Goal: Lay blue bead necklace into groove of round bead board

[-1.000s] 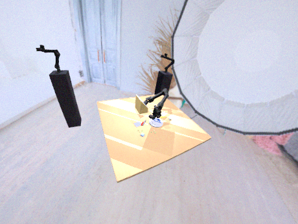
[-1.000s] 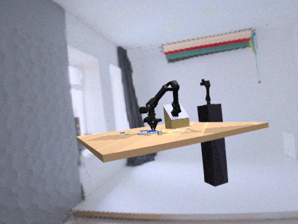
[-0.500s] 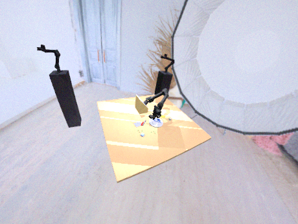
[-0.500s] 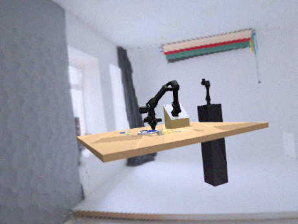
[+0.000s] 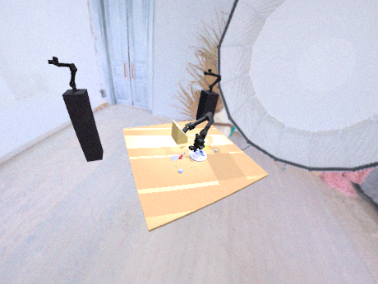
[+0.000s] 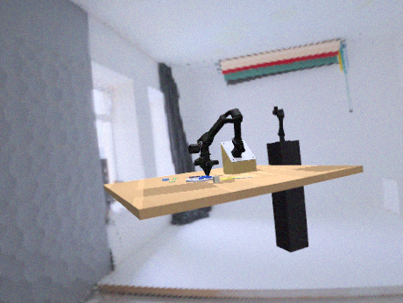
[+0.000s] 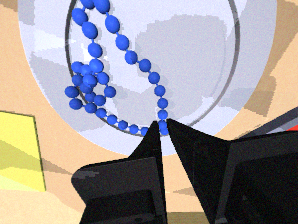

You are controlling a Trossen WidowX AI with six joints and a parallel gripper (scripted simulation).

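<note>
Right now the round bead board is 50 mm ahead of my gripper tip, 20 mm to the left of it and 10 mm below it. From my gripper tip the other things lie so: yellow flat piece (80 mm behind, 180 mm to the left, 20 mm below); red-and-grey object (20 mm ahead, 170 mm to the right, 10 mm below); white cylinder (50 mm ahead, 250 mm to the left).
</note>
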